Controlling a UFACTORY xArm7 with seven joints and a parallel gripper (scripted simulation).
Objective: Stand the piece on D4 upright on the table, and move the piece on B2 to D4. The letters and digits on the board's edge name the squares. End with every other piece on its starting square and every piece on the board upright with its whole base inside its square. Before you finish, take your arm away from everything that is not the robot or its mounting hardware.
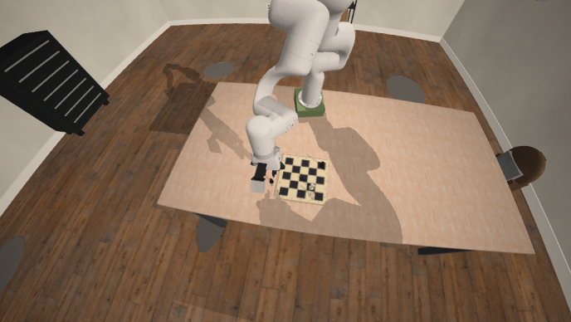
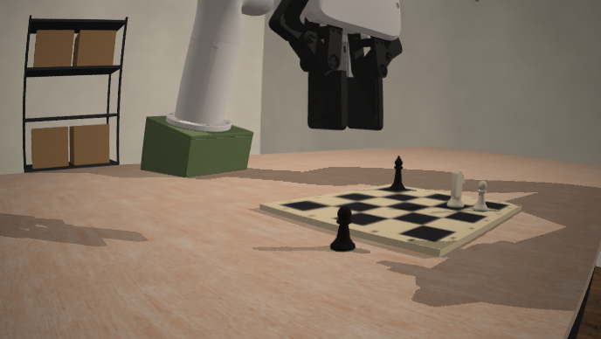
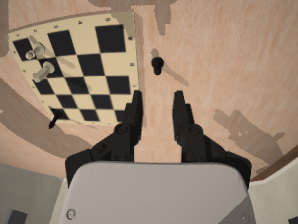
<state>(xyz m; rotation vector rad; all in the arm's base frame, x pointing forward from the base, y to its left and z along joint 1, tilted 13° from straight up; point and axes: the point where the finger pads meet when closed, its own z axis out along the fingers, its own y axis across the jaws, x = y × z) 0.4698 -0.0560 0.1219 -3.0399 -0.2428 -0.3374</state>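
My gripper is now 180 mm to the right of the white knight, 90 mm above it and 20 mm past it. The rest, counted from my hand: chessboard: 130 mm to the left, 100 mm below, 60 mm behind; white pawn: 190 mm to the left, 90 mm below, 10 mm ahead; black pawn: 90 mm below.
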